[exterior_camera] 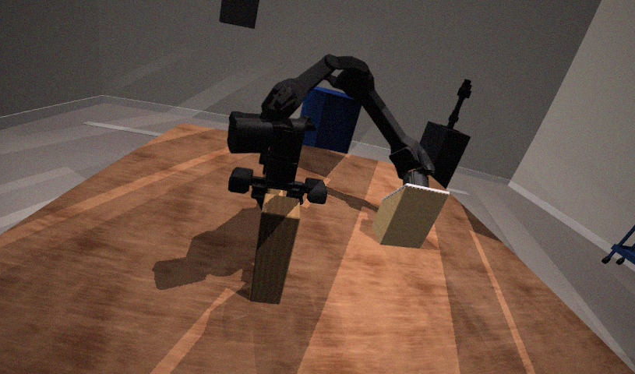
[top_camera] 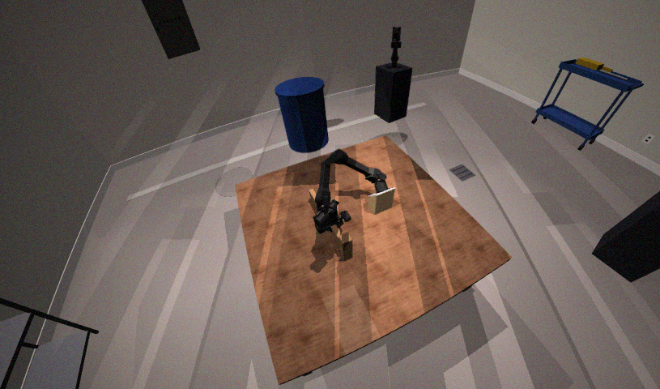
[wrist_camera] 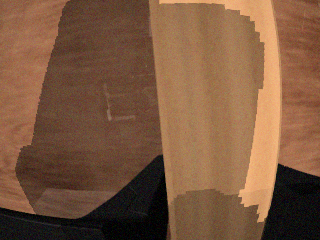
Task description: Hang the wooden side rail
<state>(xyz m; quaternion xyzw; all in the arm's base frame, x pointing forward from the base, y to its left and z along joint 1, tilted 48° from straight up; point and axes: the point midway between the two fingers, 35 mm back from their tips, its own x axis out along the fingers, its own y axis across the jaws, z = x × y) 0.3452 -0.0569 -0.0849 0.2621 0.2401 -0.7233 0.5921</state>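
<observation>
The wooden headboard post is 14 cm to the left of my gripper tip, 4 cm above it and 2 cm ahead of it.
</observation>
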